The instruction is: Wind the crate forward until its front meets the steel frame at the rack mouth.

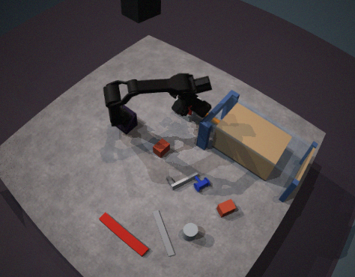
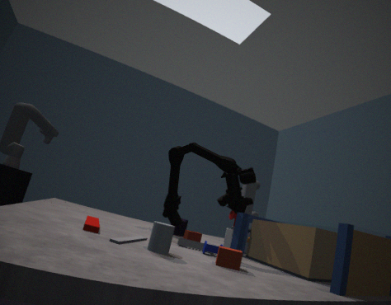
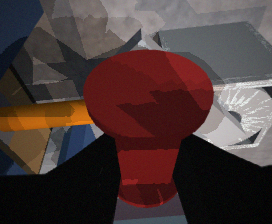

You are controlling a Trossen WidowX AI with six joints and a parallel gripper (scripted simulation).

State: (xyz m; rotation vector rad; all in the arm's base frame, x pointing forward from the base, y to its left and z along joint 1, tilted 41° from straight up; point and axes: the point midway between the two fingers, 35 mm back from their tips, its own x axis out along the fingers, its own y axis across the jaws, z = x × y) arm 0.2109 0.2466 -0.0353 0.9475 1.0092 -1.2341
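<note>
The winch handle with red knob is 3 cm behind my gripper tip, 1 cm to the left of it and 3 cm below it. Also, from my gripper tip: blue t-shaped piece: 24 cm ahead, 20 cm to the right, 12 cm below; grey strip: 29 cm ahead, 46 cm to the right, 13 cm below; grey winch: 9 cm behind, 4 cm to the left, 10 cm below.
</note>
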